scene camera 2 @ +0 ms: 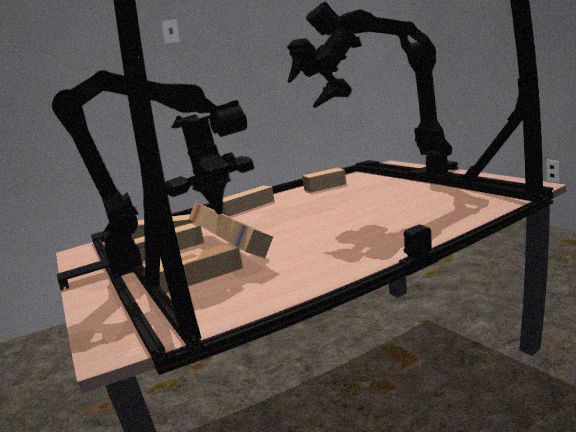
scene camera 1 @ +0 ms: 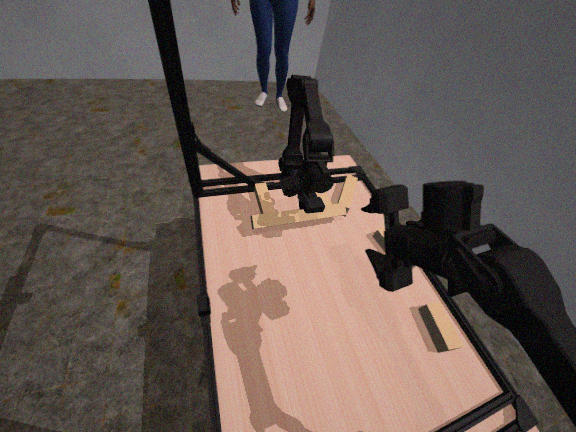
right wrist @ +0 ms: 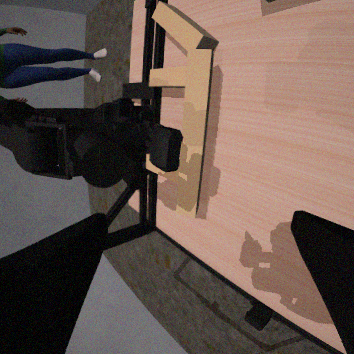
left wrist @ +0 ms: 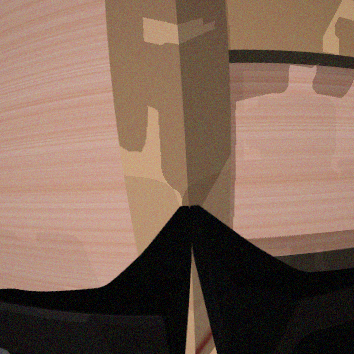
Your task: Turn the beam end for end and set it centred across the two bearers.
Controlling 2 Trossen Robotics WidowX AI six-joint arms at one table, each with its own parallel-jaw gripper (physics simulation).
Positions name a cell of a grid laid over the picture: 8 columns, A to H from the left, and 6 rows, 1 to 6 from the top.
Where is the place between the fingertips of the right gripper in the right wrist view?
E4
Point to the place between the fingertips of the left gripper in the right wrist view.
At E3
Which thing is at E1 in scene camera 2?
The right gripper.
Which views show the beam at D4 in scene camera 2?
Scene camera 2, scene camera 1, the right wrist view and the left wrist view: all of them.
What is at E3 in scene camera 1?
A beam.
